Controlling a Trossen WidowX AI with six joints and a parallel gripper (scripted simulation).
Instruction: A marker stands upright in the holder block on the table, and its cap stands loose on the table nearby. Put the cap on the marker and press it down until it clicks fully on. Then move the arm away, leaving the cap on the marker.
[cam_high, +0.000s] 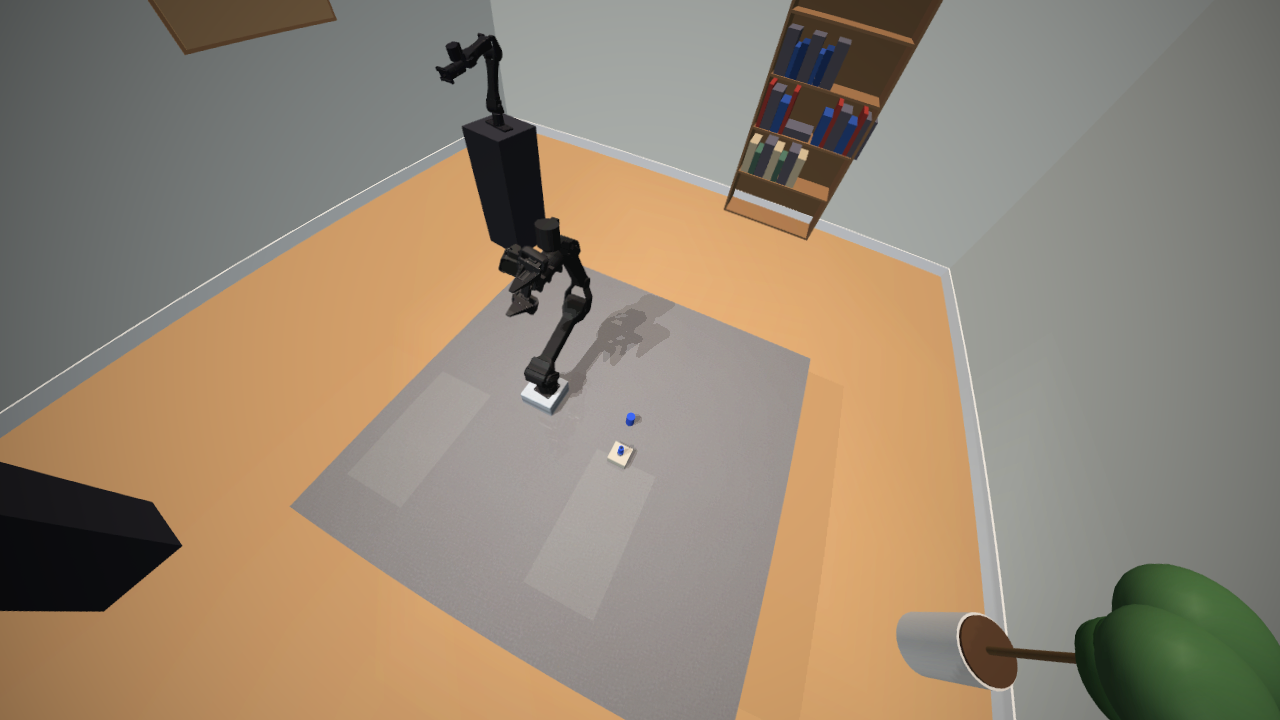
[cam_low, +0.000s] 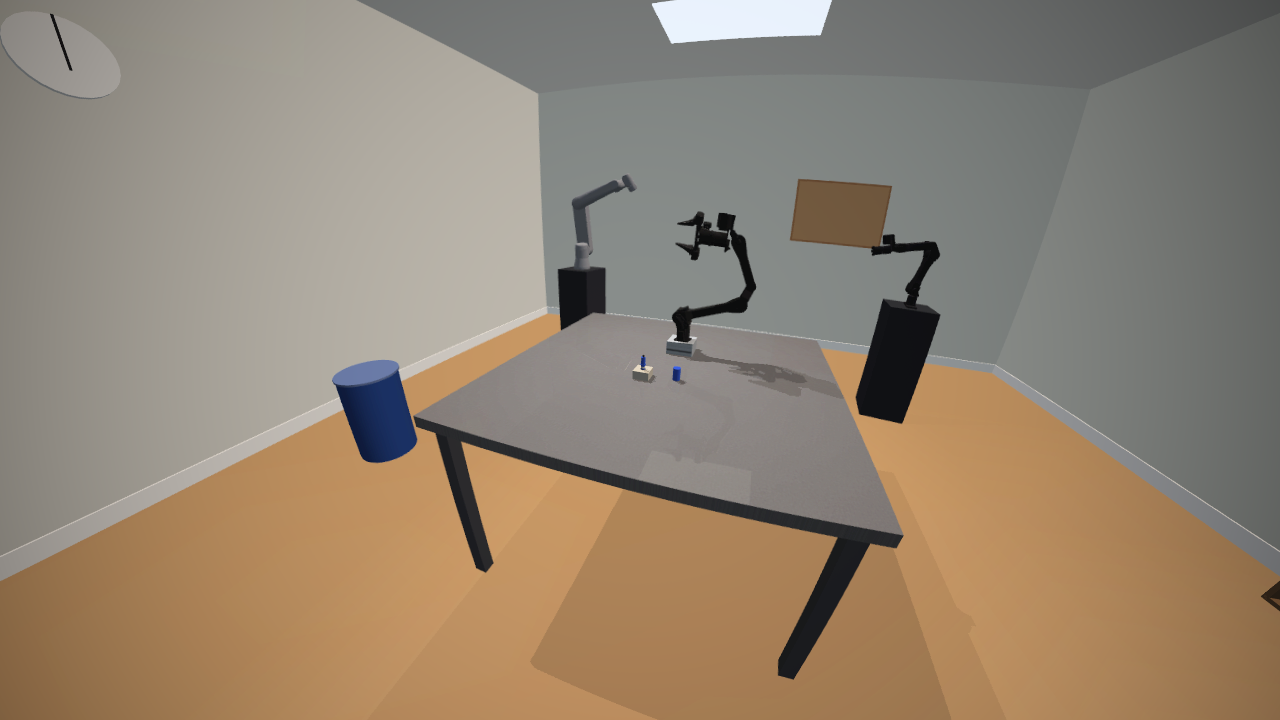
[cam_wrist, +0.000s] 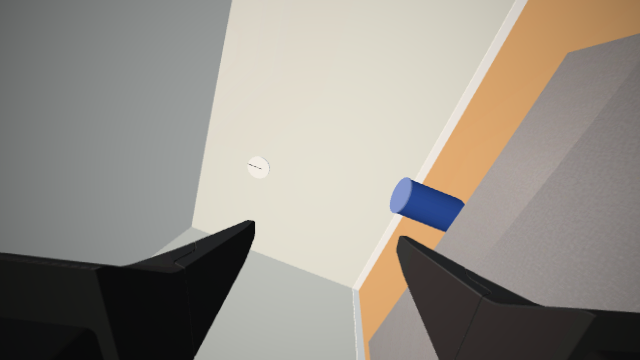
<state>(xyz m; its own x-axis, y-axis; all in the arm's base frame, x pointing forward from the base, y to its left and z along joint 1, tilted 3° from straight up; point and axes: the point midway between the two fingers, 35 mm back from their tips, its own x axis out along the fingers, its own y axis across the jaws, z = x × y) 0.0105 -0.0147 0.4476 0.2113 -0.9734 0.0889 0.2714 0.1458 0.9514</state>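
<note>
My gripper tip is 48 cm above the blue cap, 28 cm short of it and 14 cm to the right of it.
</note>
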